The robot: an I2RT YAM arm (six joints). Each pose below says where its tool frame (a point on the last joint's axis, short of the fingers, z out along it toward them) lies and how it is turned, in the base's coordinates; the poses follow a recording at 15 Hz.
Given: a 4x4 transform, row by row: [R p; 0 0 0 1], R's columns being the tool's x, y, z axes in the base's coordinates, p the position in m. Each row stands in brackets.
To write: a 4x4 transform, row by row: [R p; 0 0 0 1], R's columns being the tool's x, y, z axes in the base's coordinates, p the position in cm. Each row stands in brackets. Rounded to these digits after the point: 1 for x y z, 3 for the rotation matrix.
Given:
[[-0.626 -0.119 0.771 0.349], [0.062 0.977 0.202 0.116], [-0.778 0.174 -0.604 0.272], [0 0 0 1]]
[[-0.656 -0.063 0.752 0.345], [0.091 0.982 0.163 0.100], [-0.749 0.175 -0.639 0.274], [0 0 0 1]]
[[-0.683 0.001 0.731 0.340], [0.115 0.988 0.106 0.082], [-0.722 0.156 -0.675 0.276], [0 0 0 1]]
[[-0.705 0.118 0.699 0.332], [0.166 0.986 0.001 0.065], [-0.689 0.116 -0.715 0.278], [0 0 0 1]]
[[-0.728 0.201 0.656 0.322], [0.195 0.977 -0.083 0.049], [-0.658 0.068 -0.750 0.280], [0 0 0 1]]
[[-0.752 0.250 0.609 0.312], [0.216 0.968 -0.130 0.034], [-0.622 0.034 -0.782 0.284], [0 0 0 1]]
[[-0.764 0.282 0.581 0.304], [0.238 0.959 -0.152 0.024], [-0.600 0.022 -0.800 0.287], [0 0 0 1]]
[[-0.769 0.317 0.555 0.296], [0.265 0.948 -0.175 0.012], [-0.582 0.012 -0.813 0.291], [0 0 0 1]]
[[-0.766 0.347 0.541 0.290], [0.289 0.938 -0.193 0.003], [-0.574 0.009 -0.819 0.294], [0 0 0 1]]
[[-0.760 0.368 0.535 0.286], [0.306 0.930 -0.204 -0.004], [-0.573 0.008 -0.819 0.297], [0 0 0 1]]
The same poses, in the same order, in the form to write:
[[-0.626 -0.119 0.771 34.9], [0.062 0.977 0.202 11.6], [-0.778 0.174 -0.604 27.2], [0 0 0 1]]
[[-0.656 -0.063 0.752 34.5], [0.091 0.982 0.163 10.0], [-0.749 0.175 -0.639 27.4], [0 0 0 1]]
[[-0.683 0.001 0.731 34.0], [0.115 0.988 0.106 8.2], [-0.722 0.156 -0.675 27.6], [0 0 0 1]]
[[-0.705 0.118 0.699 33.2], [0.166 0.986 0.001 6.5], [-0.689 0.116 -0.715 27.8], [0 0 0 1]]
[[-0.728 0.201 0.656 32.2], [0.195 0.977 -0.083 4.9], [-0.658 0.068 -0.750 28.0], [0 0 0 1]]
[[-0.752 0.250 0.609 31.2], [0.216 0.968 -0.130 3.4], [-0.622 0.034 -0.782 28.4], [0 0 0 1]]
[[-0.764 0.282 0.581 30.4], [0.238 0.959 -0.152 2.4], [-0.600 0.022 -0.800 28.7], [0 0 0 1]]
[[-0.769 0.317 0.555 29.6], [0.265 0.948 -0.175 1.2], [-0.582 0.012 -0.813 29.1], [0 0 0 1]]
[[-0.766 0.347 0.541 29.0], [0.289 0.938 -0.193 0.3], [-0.574 0.009 -0.819 29.4], [0 0 0 1]]
[[-0.760 0.368 0.535 28.6], [0.306 0.930 -0.204 -0.4], [-0.573 0.008 -0.819 29.7], [0 0 0 1]]

